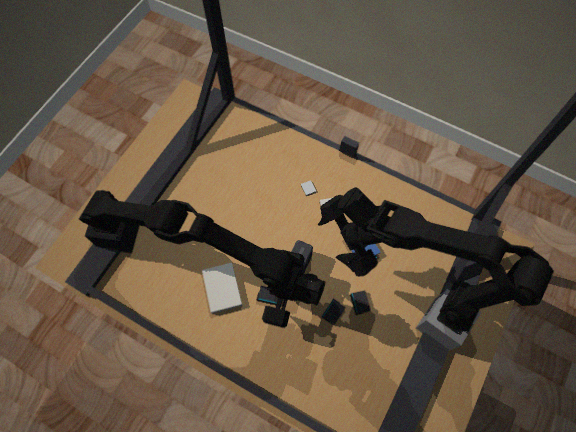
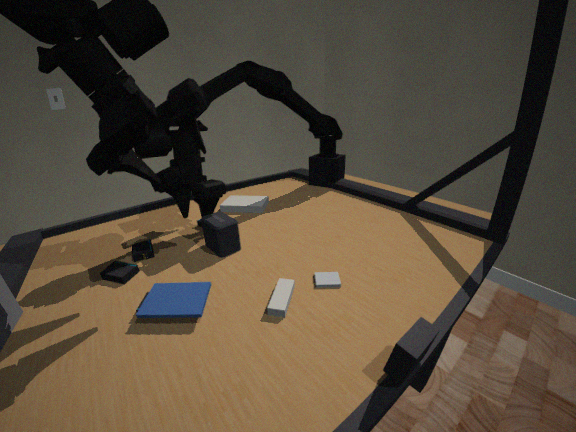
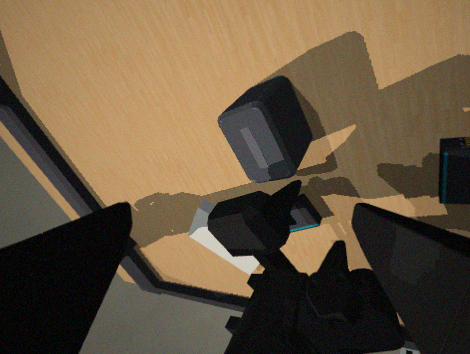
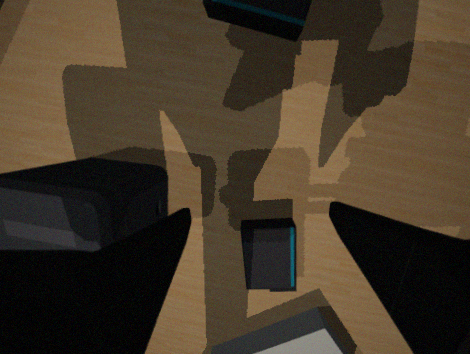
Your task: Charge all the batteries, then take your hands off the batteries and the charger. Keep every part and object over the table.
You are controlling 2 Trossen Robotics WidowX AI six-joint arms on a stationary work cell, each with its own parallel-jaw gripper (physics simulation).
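Frame: origin at the left arm's base, x left, y back, z up, level; centimetres.
Where they show: left gripper, fingertip midpoint: [image 1: 328, 240] [image 2: 181, 167] [image 3: 244, 213]; right gripper, fingertip midpoint: [image 2: 195, 221] [image 3: 319, 212] [image 4: 259, 211]; left arm's base at its link origin: [image 1: 454, 316]; right arm's base at its link origin: [image 1: 107, 221] [image 2: 327, 155].
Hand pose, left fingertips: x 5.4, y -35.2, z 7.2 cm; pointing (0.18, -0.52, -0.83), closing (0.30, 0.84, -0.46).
Things, the pixels of their top centre, and the offset from my left fingertips.
- charger at its top centre: [image 4: 38, 233] [image 3: 254, 148] [image 2: 218, 218] [image 1: 300, 254] dx +3.7, dy -5.5, dz -11.6 cm
- black battery with a teal edge, top centre: [image 4: 269, 262] [image 3: 290, 219] [image 1: 268, 294] dx +16.6, dy -6.1, dz -16.6 cm
- second battery at its top centre: [image 2: 141, 247] [image 1: 333, 311] dx +9.5, dy +10.4, dz -16.6 cm
- third battery at its top centre: [image 2: 118, 268] [image 1: 360, 302] dx +3.1, dy +14.6, dz -16.6 cm
- white box at its top centre: [image 3: 225, 243] [image 1: 221, 286] [image 2: 244, 200] dx +22.9, dy -17.4, dz -16.1 cm
- blue slab at its top centre: [image 2: 175, 297] [image 1: 361, 243] dx -10.5, dy +5.4, dz -16.0 cm
- white bar at its top centre: [image 2: 281, 293] dx -16.2, dy -8.9, dz -16.7 cm
- small white block at its top centre: [image 2: 327, 278] [image 1: 308, 187] dx -16.0, dy -17.3, dz -17.4 cm
The charger [image 1: 302, 251] [image 2: 222, 236] [image 3: 265, 135] [image 4: 130, 195], a dark grey box with a lighter strip, stands on the table. One black battery with a teal edge [image 1: 268, 296] [image 3: 306, 214] [image 4: 270, 257] lies between the charger and the white box. A second battery [image 1: 332, 311] [image 2: 142, 249] and a third battery [image 1: 360, 302] [image 2: 120, 271] lie apart from the charger. My right gripper [image 2: 195, 216] [image 4: 259, 211] is open and empty beside the charger, with the first battery below and between its fingers. My left gripper [image 1: 331, 240] is open and empty, high above the table.
A white box [image 1: 222, 290] [image 2: 244, 203] lies beyond the first battery. A blue slab [image 1: 371, 250] [image 2: 175, 300], a white bar [image 2: 281, 296] and a small white block [image 1: 308, 188] [image 2: 327, 280] lie on the table. A dark frame borders the table.
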